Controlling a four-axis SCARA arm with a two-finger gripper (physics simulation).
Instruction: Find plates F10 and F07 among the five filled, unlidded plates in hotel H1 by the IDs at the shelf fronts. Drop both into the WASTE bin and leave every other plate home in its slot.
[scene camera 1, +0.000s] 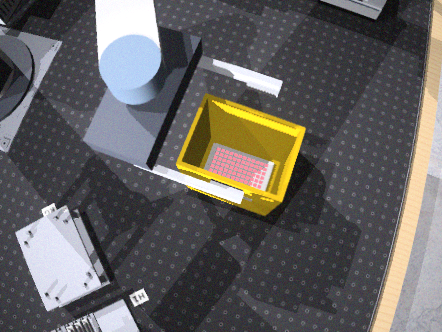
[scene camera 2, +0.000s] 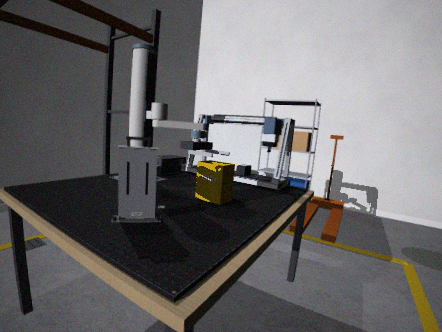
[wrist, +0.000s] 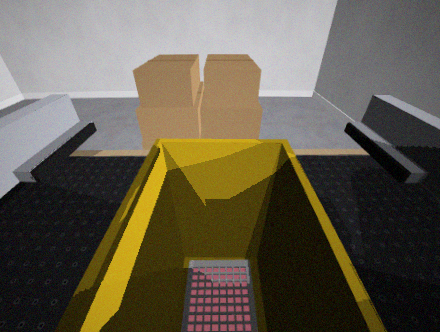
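Observation:
The yellow bin stands on the table. A light grey plate with pink wells lies inside it, low down at the bottom; its ID is not readable. My gripper is open and empty above the bin, its fingers wide apart on both sides of the opening. In scene camera 1 the H1 label lies beside a light grey structure cut off by the bottom edge. The hotel's shelf fronts and plate IDs do not show.
A flat light grey stand with small pegs stands at the lower left in scene camera 1. In scene camera 2 a grey tower stands left of the bin, and a gantry frame behind it. Cardboard boxes stand beyond the table.

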